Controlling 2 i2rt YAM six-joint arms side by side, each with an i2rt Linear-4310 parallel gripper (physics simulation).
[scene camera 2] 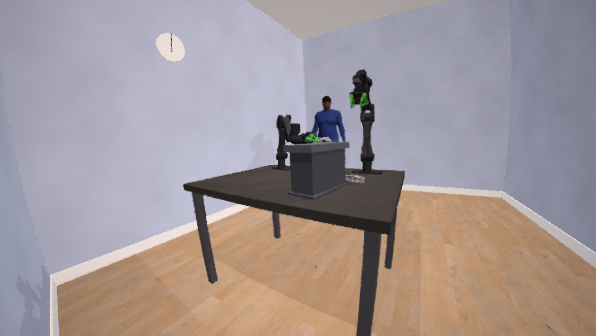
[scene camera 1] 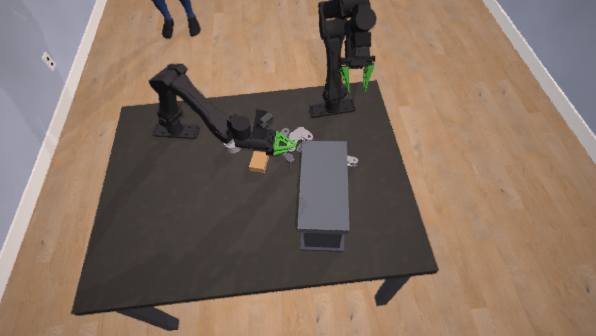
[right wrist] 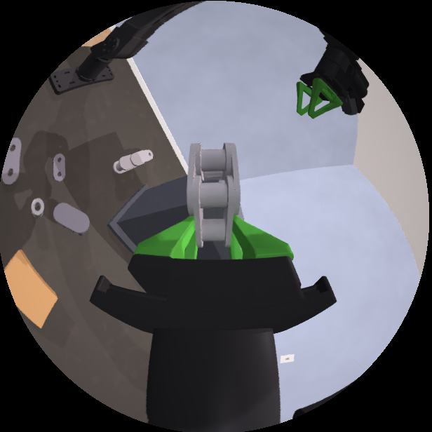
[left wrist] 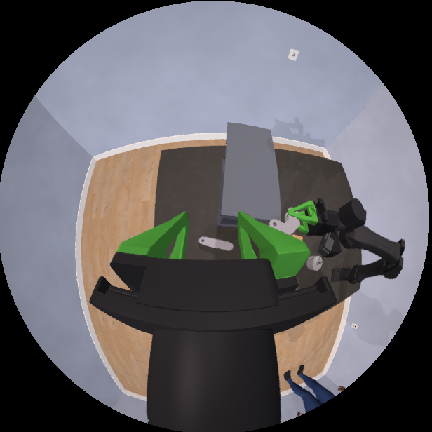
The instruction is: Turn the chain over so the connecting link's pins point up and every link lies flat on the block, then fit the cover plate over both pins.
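Frame: origin at the left arm's base, x right, y ahead, z up, level; metres.
Where they show: left gripper, fingertip midpoint: [scene camera 2: 355, 106] [scene camera 1: 356, 92]; right gripper, fingertip midpoint: [scene camera 1: 296, 146]; left arm's base, origin of the base link: [scene camera 2: 367, 172] [scene camera 1: 332, 109]; right arm's base, origin of the base link: [scene camera 2: 281, 168] [scene camera 1: 176, 131].
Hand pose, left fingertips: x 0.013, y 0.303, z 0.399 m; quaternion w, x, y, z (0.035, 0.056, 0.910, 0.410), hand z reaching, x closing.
Things, the pixels of their top centre, and the offset from my left fingertips. "spot": a spot on its surface instead.
- chain, middle of its top: [scene camera 1: 299, 134] dy +0.004, dx +0.180, dz -0.151 m
- grey oval piece, middle of its top: [scene camera 1: 289, 157] dy -0.046, dx +0.222, dz -0.341 m
- light link piece, surface spot: [scene camera 1: 352, 161] [scene camera 2: 360, 177] spot: dy +0.007, dx -0.020, dz -0.368 m
- orange block, middle of its top: [scene camera 1: 258, 159] dy -0.077, dx +0.342, dz -0.369 m
- pale round part, middle of its top: [scene camera 1: 228, 134] dy -0.182, dx +0.441, dz -0.308 m
My right gripper [scene camera 1: 295, 144] [left wrist: 285, 214] [right wrist: 212, 216] is shut on the chain [scene camera 1: 301, 134] [left wrist: 286, 225] [right wrist: 213, 194], near the end of the block [scene camera 1: 323, 185] [scene camera 2: 325, 170] [left wrist: 250, 175]. The chain's links extend past the fingertips; in the right wrist view its rollers lie crosswise between side plates. A grey oval piece [scene camera 1: 289, 158] [right wrist: 71, 218], seemingly the connecting link, is apart from the chain, beside the block, its pins mostly hidden. Plates with two holes [right wrist: 59, 167] [right wrist: 11, 161] lie on the table; which is the cover plate is unclear. My left gripper [scene camera 1: 357, 91] [left wrist: 212, 216] is open and empty, high above the table.
Another light link piece [scene camera 1: 352, 161] [scene camera 2: 355, 178] [left wrist: 216, 243] [right wrist: 132, 161] lies beside the block. An orange block [scene camera 1: 258, 162] [right wrist: 31, 289], a small ring [right wrist: 37, 207] and a pale round part [scene camera 1: 232, 146] [left wrist: 315, 263] are near the right arm. A person stands behind the table.
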